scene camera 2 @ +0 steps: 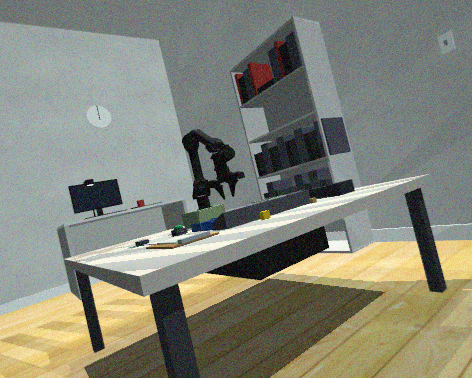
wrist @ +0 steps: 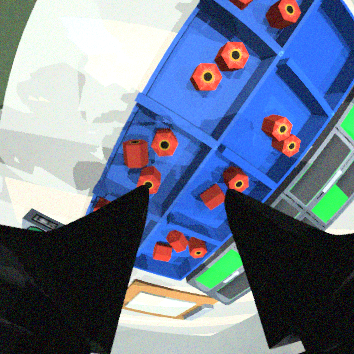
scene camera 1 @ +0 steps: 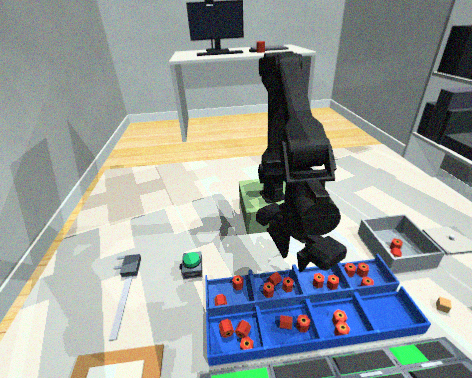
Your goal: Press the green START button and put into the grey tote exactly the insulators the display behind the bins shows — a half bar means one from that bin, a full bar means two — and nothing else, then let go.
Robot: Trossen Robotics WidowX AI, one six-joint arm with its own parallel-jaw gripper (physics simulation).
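Pixels of known places: gripper, fingertip midpoint: (scene camera 2: 228,198) (wrist: 187,194) (scene camera 1: 292,264); arm's base, origin of the base link: (scene camera 2: 204,208) (scene camera 1: 273,195).
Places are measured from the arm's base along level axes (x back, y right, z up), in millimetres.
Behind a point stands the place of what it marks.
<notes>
My gripper (scene camera 1: 294,260) {x -274, y 82, z 22 mm} (scene camera 2: 228,196) {x -274, y 82, z 22 mm} (wrist: 187,194) {x -274, y 82, z 22 mm} is open and empty above the blue bins (scene camera 1: 318,349) (wrist: 215,145). In scene camera 1, the far row holds two, three, two and three red insulators from left to right; the near row holds three, two, two and none. The grey tote (scene camera 1: 416,263) {x -318, y -234, z -55 mm}, right of the bins, holds two red insulators (scene camera 1: 396,243) {x -251, y -239, z -53 mm}. The green START button (scene camera 1: 191,260) {x -127, y 280, z -44 mm} stands left of the bins, its top up; part of it shows in the wrist view (wrist: 36,228) {x -116, y 258, z -56 mm}. The display (scene camera 1: 362,362) {x -460, y 46, z -37 mm} (wrist: 320,172) {x -446, y 40, z -41 mm} shows green bars in some cells and is partly cut off.
A dark block with a pale strip (scene camera 1: 131,265) {x -69, y 429, z -65 mm} lies left of the button. An orange-framed board (scene camera 1: 155,356) {x -310, y 388, z -78 mm} (wrist: 207,299) {x -485, y 422, z -78 mm} lies front left. A green block (scene camera 1: 250,200) {x 3, y 72, z -1 mm} stands by the arm base. A brown cube (scene camera 1: 443,304) {x -417, y -202, z -64 mm} and a grey plate (scene camera 1: 452,240) {x -279, y -411, z -76 mm} lie near the tote. A yellow cube (scene camera 2: 264,214) {x -565, y 223, z -66 mm} stands near the table edge.
</notes>
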